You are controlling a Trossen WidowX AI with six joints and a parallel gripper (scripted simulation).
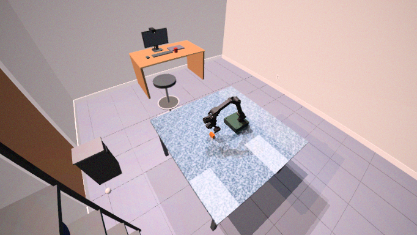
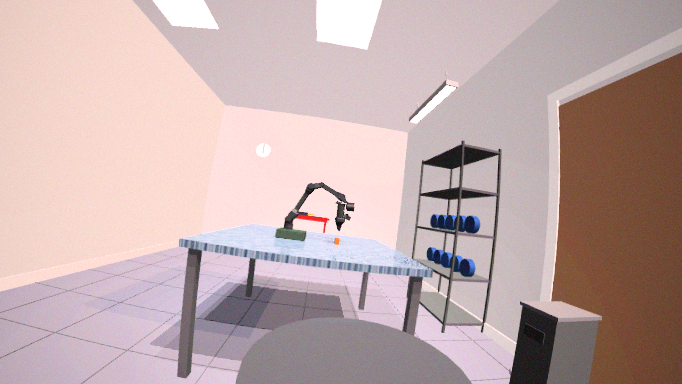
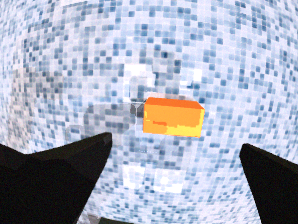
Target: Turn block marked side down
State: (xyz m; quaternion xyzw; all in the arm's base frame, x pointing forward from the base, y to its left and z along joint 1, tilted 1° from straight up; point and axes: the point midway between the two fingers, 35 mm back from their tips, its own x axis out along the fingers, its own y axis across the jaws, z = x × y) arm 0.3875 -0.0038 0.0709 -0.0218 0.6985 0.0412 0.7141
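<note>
Now: the orange block 80 mm below my gripper tip and 10 mm behind it.
</note>
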